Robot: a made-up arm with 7 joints. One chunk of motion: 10 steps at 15 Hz.
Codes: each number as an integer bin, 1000 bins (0 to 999) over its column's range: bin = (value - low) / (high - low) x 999, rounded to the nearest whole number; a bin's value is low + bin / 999 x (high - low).
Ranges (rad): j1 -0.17..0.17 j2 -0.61..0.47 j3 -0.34..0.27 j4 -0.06..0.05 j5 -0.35..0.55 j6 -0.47..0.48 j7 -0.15..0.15
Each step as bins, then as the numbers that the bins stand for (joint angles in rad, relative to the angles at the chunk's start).
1 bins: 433 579 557 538 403 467 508
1 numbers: -0.0226 0.0159 0.0001 -0.0008 0.0131 -0.0259 0.0026
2 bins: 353 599 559 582 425 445 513
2 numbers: -0.0499 0.0376 0.0013 0.0041 0.0329 -0.0468 0.0041
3 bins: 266 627 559 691 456 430 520
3 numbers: -0.0795 0.0678 0.0013 0.0161 0.0608 -0.0611 0.0062
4 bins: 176 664 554 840 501 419 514
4 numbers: -0.1101 0.1078 -0.0017 0.0325 0.1014 -0.0716 0.0044
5 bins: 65 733 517 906 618 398 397
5 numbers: -0.1479 0.1824 -0.0243 0.0398 0.2068 -0.0915 -0.0308
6 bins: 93 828 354 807 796 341 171
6 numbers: -0.1383 0.2851 -0.1238 0.0289 0.3671 -0.1457 -0.0986
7 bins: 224 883 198 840 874 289 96
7 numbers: -0.0938 0.3446 -0.2191 0.0325 0.4374 -0.1952 -0.1212
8 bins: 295 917 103 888 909 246 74
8 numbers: -0.0696 0.3814 -0.2771 0.0378 0.4689 -0.2361 -0.1278
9 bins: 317 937 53 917 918 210 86
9 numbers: -0.0621 0.4030 -0.3076 0.0410 0.4770 -0.2703 -0.1242
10 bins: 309 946 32 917 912 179 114
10 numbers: -0.0648 0.4127 -0.3205 0.0410 0.4716 -0.2998 -0.1158
